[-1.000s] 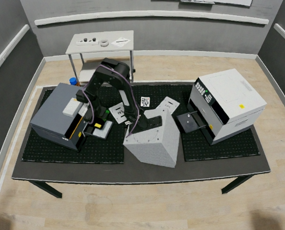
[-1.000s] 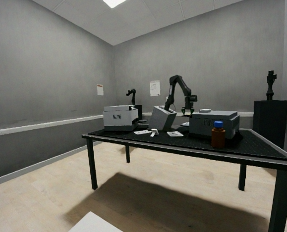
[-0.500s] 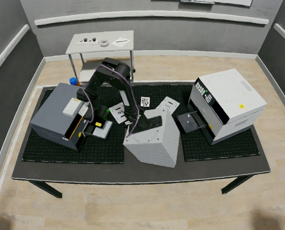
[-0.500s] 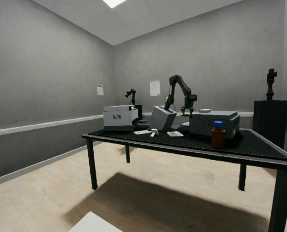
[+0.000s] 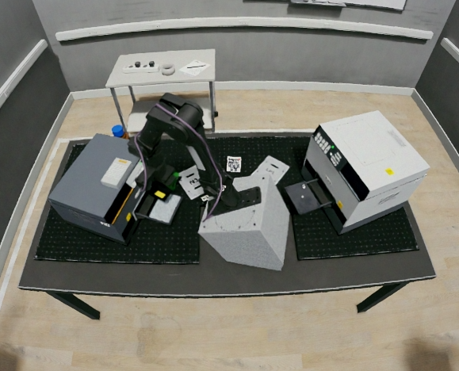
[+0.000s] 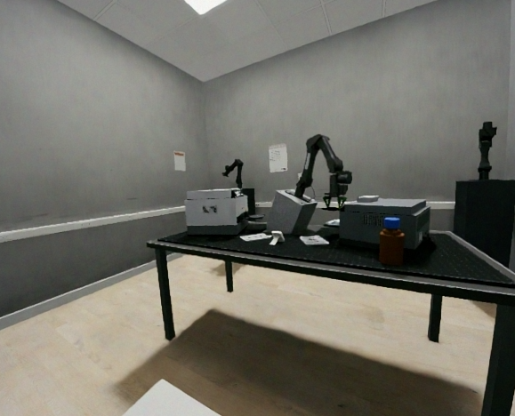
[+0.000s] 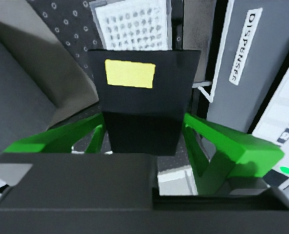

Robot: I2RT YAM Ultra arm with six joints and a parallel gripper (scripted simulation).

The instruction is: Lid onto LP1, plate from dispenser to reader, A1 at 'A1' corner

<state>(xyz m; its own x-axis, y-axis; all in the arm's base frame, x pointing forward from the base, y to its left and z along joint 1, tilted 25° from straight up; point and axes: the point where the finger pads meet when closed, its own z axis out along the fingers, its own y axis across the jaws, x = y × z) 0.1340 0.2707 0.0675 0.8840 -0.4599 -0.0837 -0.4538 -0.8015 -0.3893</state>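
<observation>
Right now my hand is 100 mm above the well plate, 40 mm past it and 10 mm to the right of it. From my hand the other things lie so: dark lid (right at my hand); then capped brown bottle (340 mm ahead, 290 mm to the left, 70 mm below); then LP1 pad (450 mm to the right, 210 mm ahead, 180 mm below).
</observation>
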